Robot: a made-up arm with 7 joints. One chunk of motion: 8 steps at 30 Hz.
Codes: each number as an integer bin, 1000 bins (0 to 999) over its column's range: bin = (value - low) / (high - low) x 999, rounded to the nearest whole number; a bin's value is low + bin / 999 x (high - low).
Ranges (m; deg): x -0.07..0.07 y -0.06..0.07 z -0.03..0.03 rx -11..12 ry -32..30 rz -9..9
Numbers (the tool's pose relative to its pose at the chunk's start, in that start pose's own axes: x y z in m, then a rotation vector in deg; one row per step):
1: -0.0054 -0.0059 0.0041 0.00 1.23 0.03
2: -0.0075 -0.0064 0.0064 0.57 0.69 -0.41
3: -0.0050 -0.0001 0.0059 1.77 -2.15 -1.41
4: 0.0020 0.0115 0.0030 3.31 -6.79 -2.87
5: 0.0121 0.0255 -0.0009 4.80 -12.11 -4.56
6: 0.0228 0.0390 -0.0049 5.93 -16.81 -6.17
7: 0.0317 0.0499 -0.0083 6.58 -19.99 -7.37
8: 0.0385 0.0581 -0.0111 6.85 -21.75 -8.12
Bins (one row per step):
1: 461 416 568 478 535 501
2: 446 412 606 503 527 477
3: 464 460 598 555 481 421
4: 514 549 549 622 406 340
5: 586 657 485 686 320 246
6: 662 761 418 735 245 157
7: 726 845 361 764 194 90
8: 774 908 315 775 165 49

